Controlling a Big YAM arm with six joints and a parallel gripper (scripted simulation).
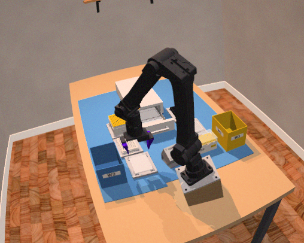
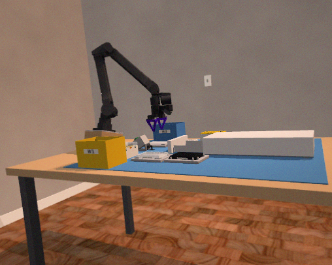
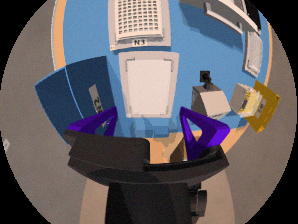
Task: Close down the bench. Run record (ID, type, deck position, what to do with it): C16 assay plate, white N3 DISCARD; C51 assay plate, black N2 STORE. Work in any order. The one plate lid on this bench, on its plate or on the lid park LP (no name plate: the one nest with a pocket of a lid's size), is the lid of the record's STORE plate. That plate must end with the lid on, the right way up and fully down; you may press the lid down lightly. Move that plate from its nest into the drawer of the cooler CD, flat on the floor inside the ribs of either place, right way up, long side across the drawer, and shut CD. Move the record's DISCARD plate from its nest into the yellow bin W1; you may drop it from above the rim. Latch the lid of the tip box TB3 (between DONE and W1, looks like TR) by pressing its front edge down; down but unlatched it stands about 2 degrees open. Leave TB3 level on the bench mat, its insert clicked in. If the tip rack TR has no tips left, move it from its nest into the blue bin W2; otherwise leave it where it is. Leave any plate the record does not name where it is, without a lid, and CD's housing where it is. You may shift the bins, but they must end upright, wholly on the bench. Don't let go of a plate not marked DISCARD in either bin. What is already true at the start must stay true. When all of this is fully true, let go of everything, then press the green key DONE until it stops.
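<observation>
Right now the plate lid is 80 mm below my hand. Round my hand: green key DONE (150 mm to the right, 70 mm behind, 30 mm below); lid park LP (100 mm below); blue bin W2 (160 mm to the left, 60 mm below, 10 mm ahead).
</observation>
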